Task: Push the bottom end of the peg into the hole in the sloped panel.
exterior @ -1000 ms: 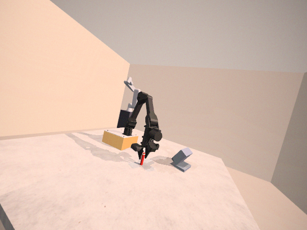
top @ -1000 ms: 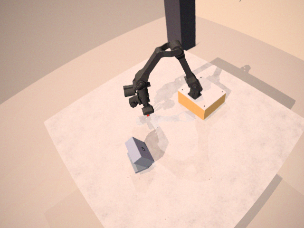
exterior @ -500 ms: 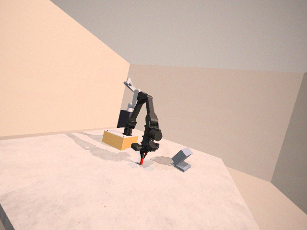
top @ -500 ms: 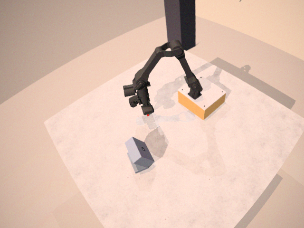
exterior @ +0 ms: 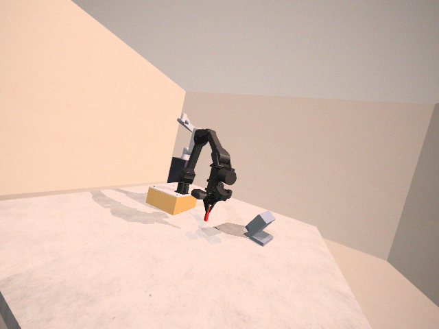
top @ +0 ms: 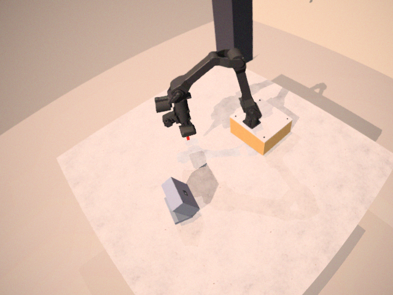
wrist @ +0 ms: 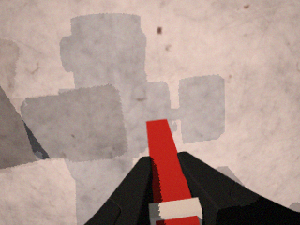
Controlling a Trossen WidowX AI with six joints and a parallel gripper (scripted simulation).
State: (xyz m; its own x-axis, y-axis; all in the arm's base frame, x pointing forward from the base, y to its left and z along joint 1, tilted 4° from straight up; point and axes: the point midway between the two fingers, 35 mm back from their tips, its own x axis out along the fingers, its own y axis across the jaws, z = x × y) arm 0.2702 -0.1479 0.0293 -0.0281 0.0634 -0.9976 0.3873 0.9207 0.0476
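The grey sloped panel is 21 cm ahead of my gripper tip, 23 cm to the left of it and 4 cm below it. From my gripper tip the other things lie so: red peg: 2 cm above.
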